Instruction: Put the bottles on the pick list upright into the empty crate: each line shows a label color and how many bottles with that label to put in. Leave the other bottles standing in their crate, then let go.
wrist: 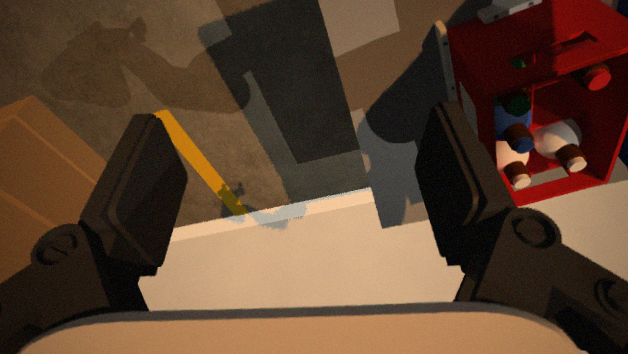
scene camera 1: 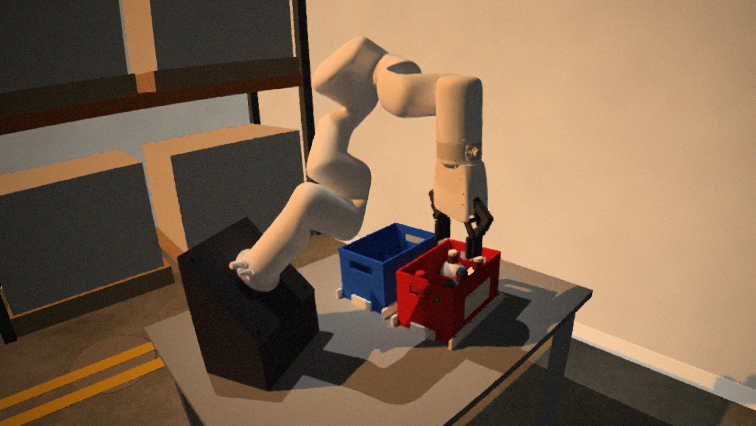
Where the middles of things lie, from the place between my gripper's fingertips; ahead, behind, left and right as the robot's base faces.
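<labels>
Relative to the green-capped bottle (wrist: 517,103), my gripper is 160 mm to the right of it, 290 mm short of it and 320 mm above it. There is also the blue-capped bottle (wrist: 514,130), which I see a good way to the left of my hand, far ahead of it and far below it.
</labels>
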